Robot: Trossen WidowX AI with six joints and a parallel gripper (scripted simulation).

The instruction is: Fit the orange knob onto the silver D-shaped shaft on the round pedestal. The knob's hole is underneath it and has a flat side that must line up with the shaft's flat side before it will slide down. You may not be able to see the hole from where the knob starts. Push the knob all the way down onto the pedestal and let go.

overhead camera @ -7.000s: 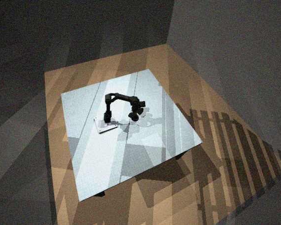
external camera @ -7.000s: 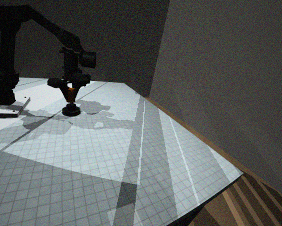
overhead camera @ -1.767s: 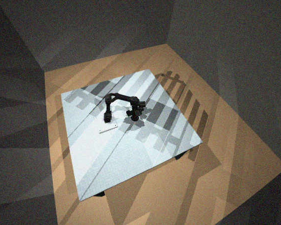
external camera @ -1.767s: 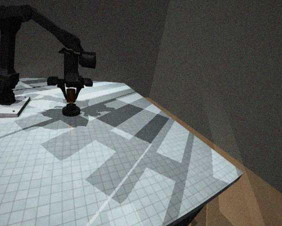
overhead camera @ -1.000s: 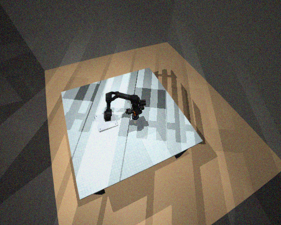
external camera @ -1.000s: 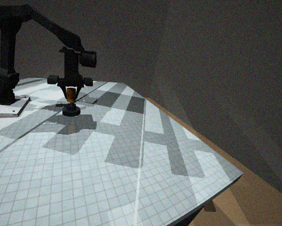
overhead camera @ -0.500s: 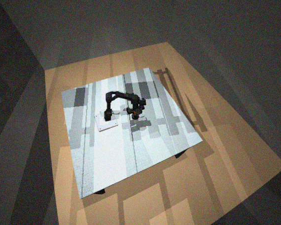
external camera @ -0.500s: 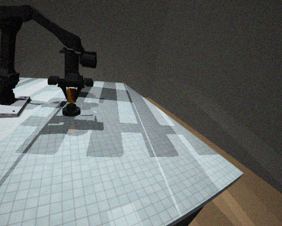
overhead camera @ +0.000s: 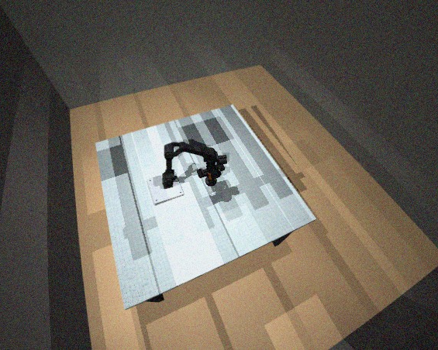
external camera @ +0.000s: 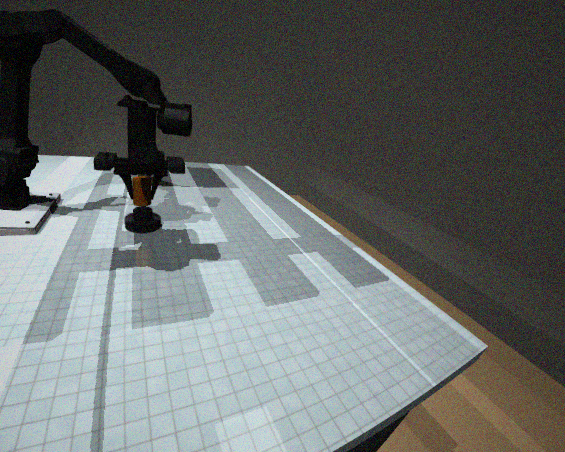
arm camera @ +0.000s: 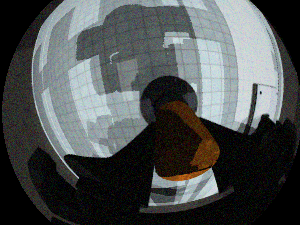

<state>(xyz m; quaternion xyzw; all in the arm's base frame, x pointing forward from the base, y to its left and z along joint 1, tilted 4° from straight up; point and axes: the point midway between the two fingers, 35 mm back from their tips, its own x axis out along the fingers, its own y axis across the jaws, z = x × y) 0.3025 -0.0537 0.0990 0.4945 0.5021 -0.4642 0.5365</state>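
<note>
Now: the dark round pedestal 4 cm below my gripper tip. The rest, counted from my gripper tip: orange knob (3 cm above).
</note>
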